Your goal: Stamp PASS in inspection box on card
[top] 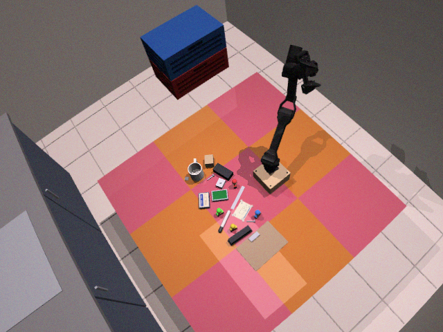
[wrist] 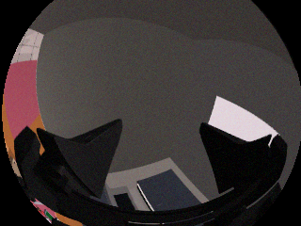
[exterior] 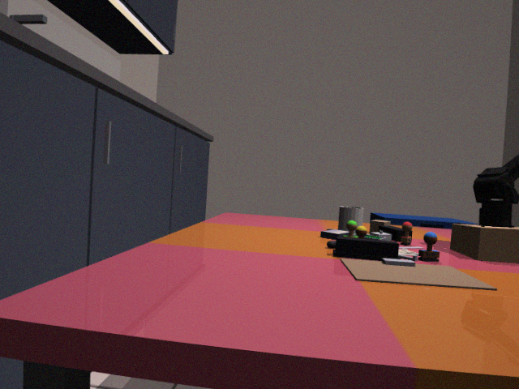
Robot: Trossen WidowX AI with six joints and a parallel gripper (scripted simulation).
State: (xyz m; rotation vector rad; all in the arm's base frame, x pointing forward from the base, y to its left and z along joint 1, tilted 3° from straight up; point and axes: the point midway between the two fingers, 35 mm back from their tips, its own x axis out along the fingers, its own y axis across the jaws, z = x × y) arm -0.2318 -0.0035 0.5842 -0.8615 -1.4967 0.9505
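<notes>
Now: gripper tip 59 cm short of the green-knobbed stamp, 7 cm to the right of it and 66 cm above it. From my gripper tip the other things lie so: blue-knobbed stamp (41 cm ahead, 18 cm to the left, 66 cm below); then red-knobbed stamp (43 cm ahead, 4 cm to the right, 66 cm below); then black box (45 cm ahead, 14 cm to the right, 67 cm below).
</notes>
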